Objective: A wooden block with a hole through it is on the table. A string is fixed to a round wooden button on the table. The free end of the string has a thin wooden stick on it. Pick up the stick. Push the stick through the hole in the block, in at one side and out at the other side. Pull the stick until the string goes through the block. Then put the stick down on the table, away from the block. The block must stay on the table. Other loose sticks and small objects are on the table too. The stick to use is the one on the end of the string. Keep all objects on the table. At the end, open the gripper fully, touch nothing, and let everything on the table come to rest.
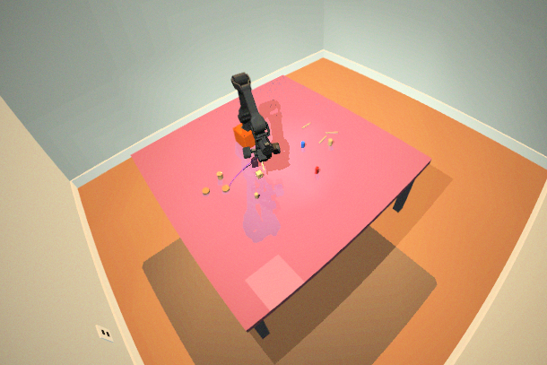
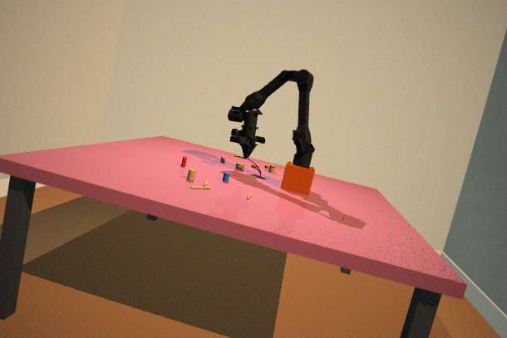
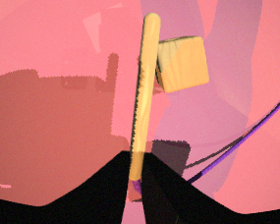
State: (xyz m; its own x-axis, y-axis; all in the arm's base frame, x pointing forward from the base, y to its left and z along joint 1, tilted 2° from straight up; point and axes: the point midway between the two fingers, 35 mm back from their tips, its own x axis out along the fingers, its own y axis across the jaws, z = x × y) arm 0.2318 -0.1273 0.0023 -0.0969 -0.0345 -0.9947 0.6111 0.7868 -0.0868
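Now: gripper tip 10 mm to the left of the thin wooden stick and 10 mm short of it. Also, from my gripper tip: round wooden button: 220 mm to the right, 60 mm below, 60 mm behind; blue peg: 270 mm to the left, 60 mm ahead, 50 mm below; wooden block: 50 mm to the right, 50 mm below, 20 mm ahead.
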